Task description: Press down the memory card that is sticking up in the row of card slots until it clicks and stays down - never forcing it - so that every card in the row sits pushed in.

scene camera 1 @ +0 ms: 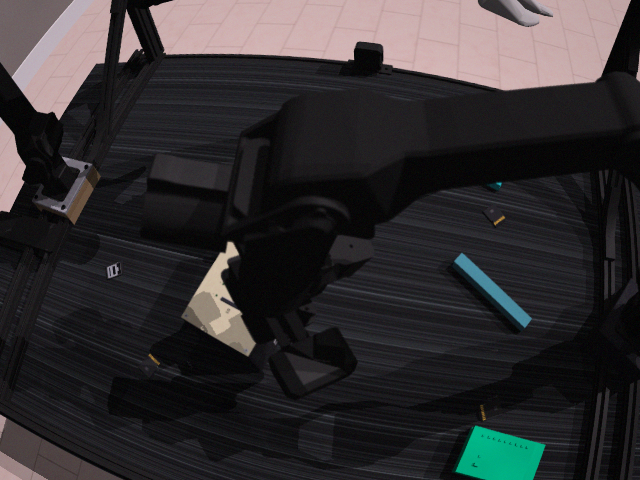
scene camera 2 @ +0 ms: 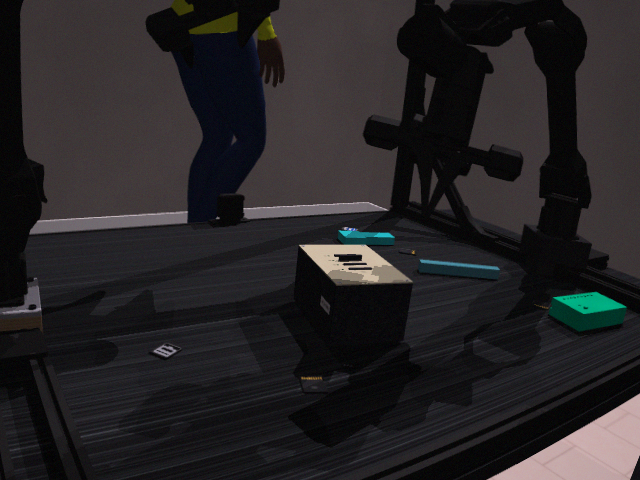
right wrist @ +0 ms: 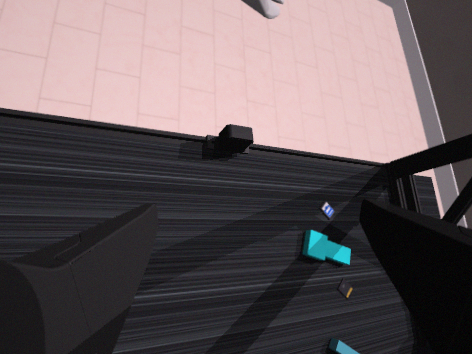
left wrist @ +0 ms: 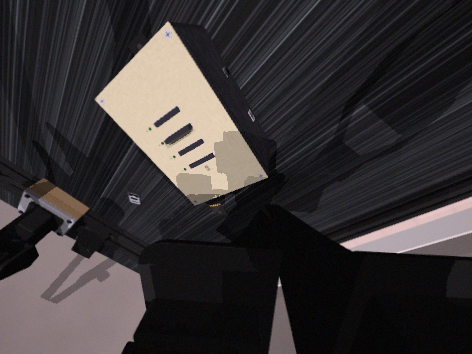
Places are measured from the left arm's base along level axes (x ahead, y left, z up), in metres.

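Pixels of known places: left gripper, fingertip midpoint: (scene camera 1: 257, 325) (scene camera 2: 424, 218) (left wrist: 270, 211); right gripper, fingertip midpoint: (scene camera 2: 215, 56) (right wrist: 259, 212); left arm's base, origin of the base link: (scene camera 1: 639, 325) (scene camera 2: 557, 233); right arm's base, origin of the base link: (scene camera 1: 60, 182) (left wrist: 44, 216).
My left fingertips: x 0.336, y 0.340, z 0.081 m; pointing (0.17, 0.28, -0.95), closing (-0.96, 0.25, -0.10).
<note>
Ahead of a thing's pixels: the offset from my left fingertips to its top centre. "spot": to the spot under its first point.
A black box with a beige top {dx +0.076, dy -0.024, dz -0.070 m} (scene camera 1: 205, 305) (scene camera 2: 380, 275) (left wrist: 147, 88) stands in the middle of the table. Its top has a row of four card slots. The second card from the far end {spot: dx +0.075, dy -0.034, dz -0.064 m} (left wrist: 178, 133) (scene camera 2: 348, 257) sticks up above the others, which sit flush. My left gripper (left wrist: 270, 211) is shut and empty. It hangs above the box, short of the row of slots. In scene camera 1 the left arm hides most of the box. My right gripper (right wrist: 259, 212) is open and empty, high over the table's far part.
A teal bar {dx -0.130, dy -0.253, dz -0.133 m} (scene camera 1: 491, 297) (scene camera 2: 459, 269), a teal L-shaped block {dx +0.015, dy -0.392, dz -0.135 m} (scene camera 2: 366, 237) (right wrist: 326, 251) and a green board {dx -0.295, dy -0.093, dz -0.120 m} (scene camera 1: 499, 454) lie to one side. Loose cards (scene camera 1: 114, 270) (scene camera 2: 311, 383) (right wrist: 345, 289) lie about. A person (scene camera 2: 223, 95) stands behind the table.
</note>
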